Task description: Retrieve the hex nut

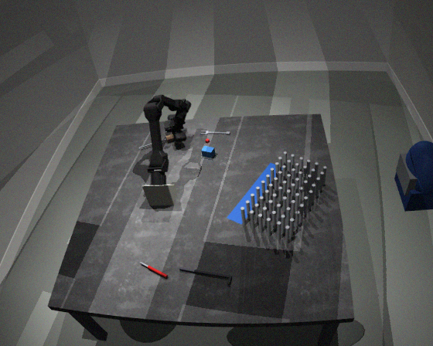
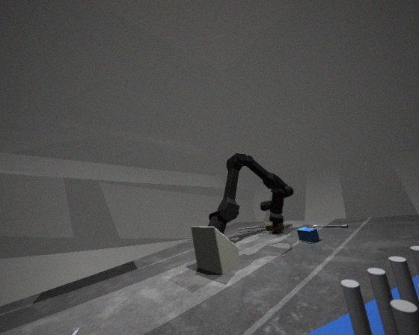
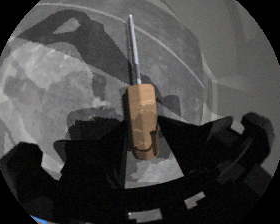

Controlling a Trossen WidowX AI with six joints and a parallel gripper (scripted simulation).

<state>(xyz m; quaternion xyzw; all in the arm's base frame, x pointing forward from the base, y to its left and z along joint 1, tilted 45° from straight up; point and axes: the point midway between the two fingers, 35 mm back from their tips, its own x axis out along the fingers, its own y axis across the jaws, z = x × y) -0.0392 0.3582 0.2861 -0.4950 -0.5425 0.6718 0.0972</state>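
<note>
The small red piece lies 20 cm ahead of my gripper tip, 3 cm to the right of it and 1 cm below it. The rest, counted from my gripper tip: silver wrench 24 cm ahead, 5 cm to the left, 1 cm below; then blue taped strip 51 cm ahead, 39 cm to the right, 2 cm below; then blue cube 23 cm ahead, 13 cm to the right.
</note>
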